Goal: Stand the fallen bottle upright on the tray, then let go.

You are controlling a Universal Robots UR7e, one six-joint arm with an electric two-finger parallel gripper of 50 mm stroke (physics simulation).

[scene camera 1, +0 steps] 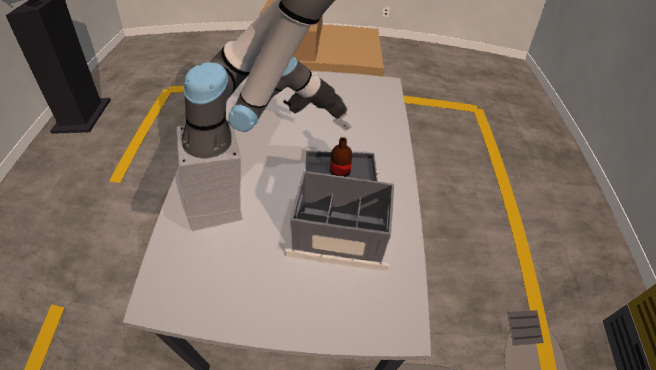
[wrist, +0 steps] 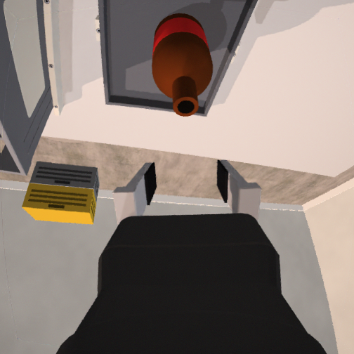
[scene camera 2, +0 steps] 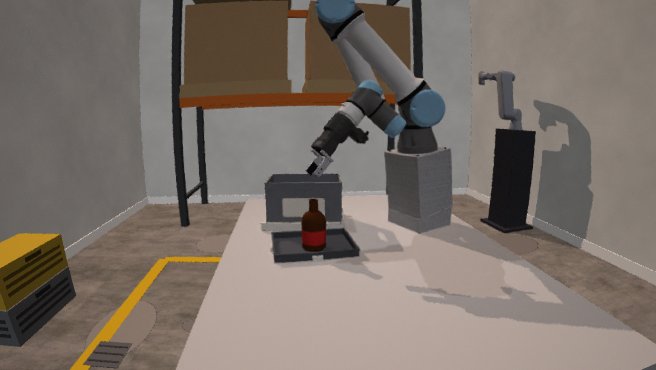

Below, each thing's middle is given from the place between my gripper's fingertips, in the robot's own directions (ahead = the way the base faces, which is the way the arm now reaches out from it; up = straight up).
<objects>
My hand is 15 cm above the brown bottle (scene camera 2: 313,221). The rest, counted from my hand: grey divided crate (scene camera 1: 333,215): 27 cm to the right, 15 cm below, 1 cm behind; shallow dark grey tray (scene camera 2: 287,246): 22 cm below, 1 cm to the right.
</objects>
